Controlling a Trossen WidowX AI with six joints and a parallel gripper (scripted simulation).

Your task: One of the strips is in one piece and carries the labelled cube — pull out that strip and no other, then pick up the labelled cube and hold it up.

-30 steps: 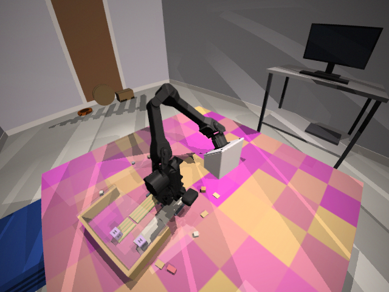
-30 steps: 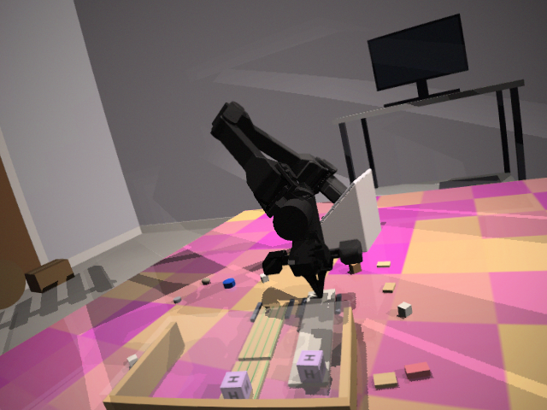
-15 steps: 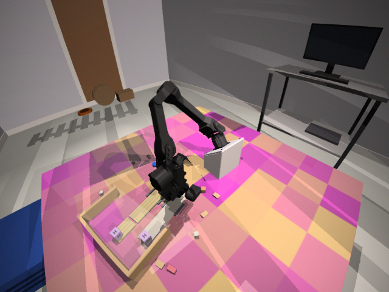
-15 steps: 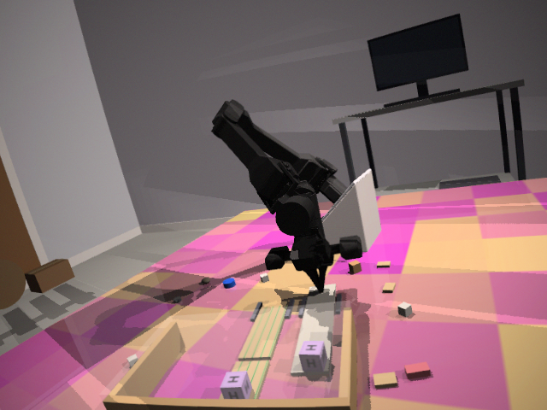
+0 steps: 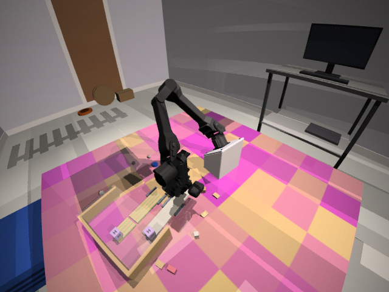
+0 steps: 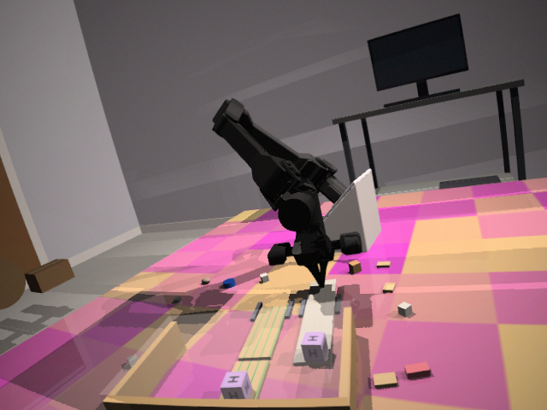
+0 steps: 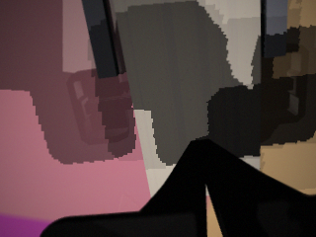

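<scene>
My gripper tip is 100 mm short of the white strip and 20 mm to the right of it. The rest, counted from my gripper tip: blue disc 250 mm to the right, 20 mm behind.
</scene>
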